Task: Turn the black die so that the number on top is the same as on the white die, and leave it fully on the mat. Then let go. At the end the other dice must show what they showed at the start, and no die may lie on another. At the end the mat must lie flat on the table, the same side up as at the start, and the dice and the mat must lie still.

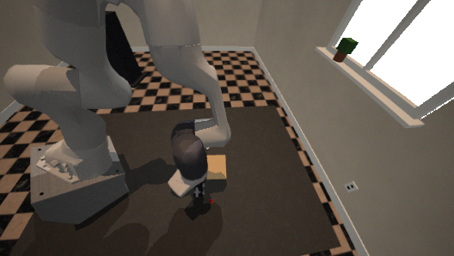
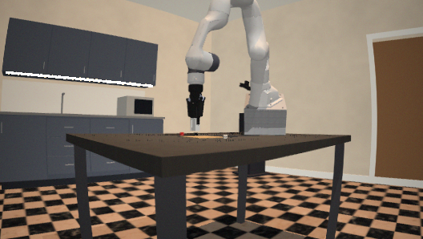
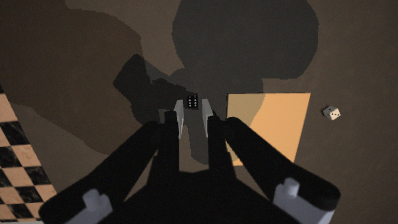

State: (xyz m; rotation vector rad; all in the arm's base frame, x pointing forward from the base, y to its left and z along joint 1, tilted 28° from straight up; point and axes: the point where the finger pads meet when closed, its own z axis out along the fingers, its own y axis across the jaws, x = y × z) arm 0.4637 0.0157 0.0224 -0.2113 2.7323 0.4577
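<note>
Now: the black die 10 mm behind my hand and 50 mm below it. Round my hand: tan mat 30 mm ahead, 140 mm to the left, 60 mm below; white die 30 mm behind, 240 mm to the left, 50 mm below; red die 60 mm ahead, 40 mm to the right, 50 mm below.
</note>
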